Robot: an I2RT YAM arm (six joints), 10 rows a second.
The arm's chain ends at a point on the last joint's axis. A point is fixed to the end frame.
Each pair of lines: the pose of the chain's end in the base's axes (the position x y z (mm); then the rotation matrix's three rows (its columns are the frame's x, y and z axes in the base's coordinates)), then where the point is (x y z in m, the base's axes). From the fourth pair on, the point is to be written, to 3 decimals.
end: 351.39 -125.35 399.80; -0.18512 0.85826 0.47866; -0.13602 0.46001 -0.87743; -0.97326 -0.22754 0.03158
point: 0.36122 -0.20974 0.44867
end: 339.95 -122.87 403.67; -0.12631 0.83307 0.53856; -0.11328 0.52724 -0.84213; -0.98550 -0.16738 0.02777
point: 0.35341 -0.20808 0.45020
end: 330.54 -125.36 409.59; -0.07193 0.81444 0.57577; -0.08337 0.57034 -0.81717; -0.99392 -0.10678 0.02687
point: 0.34570 -0.21149 0.45385
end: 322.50 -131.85 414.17; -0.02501 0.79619 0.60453; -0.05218 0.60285 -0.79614; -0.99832 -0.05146 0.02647
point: 0.339 -0.219 0.456
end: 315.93 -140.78 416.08; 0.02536 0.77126 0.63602; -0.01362 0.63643 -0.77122; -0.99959 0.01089 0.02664
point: 0.334 -0.229 0.456
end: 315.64 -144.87 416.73; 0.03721 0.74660 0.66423; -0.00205 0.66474 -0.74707; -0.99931 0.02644 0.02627
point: 0.337 -0.232 0.456
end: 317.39 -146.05 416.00; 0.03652 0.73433 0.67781; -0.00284 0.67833 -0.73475; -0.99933 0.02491 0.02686
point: 0.340 -0.233 0.455
